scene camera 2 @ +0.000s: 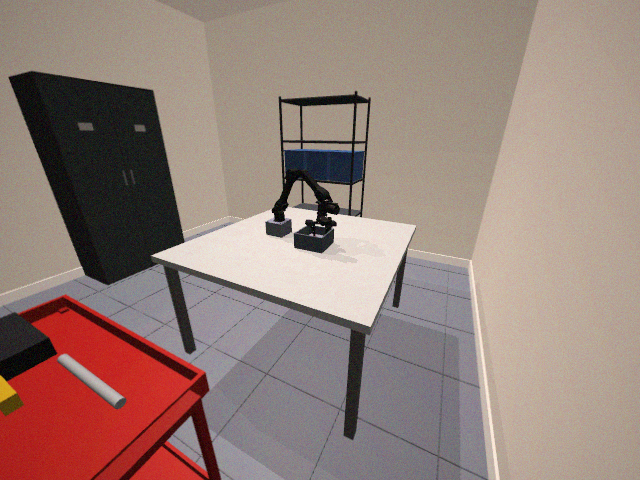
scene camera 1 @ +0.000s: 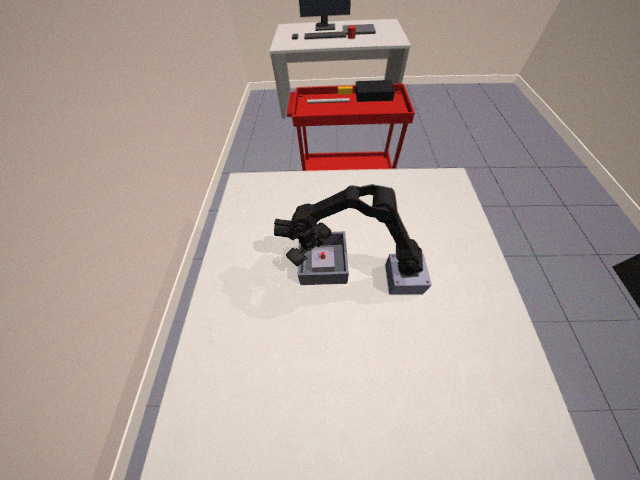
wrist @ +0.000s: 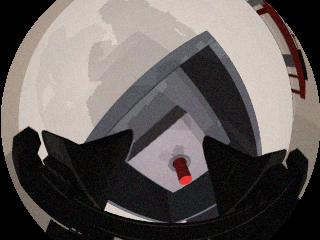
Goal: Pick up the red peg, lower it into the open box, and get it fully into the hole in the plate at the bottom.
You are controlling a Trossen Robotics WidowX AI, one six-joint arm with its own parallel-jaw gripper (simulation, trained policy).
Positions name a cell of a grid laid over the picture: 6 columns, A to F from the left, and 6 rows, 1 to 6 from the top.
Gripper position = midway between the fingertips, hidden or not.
Note:
I see my gripper (wrist: D4), a grey box (scene camera 1: D4) and a plate (wrist: D4).
The grey box also shows in the wrist view (wrist: D2).

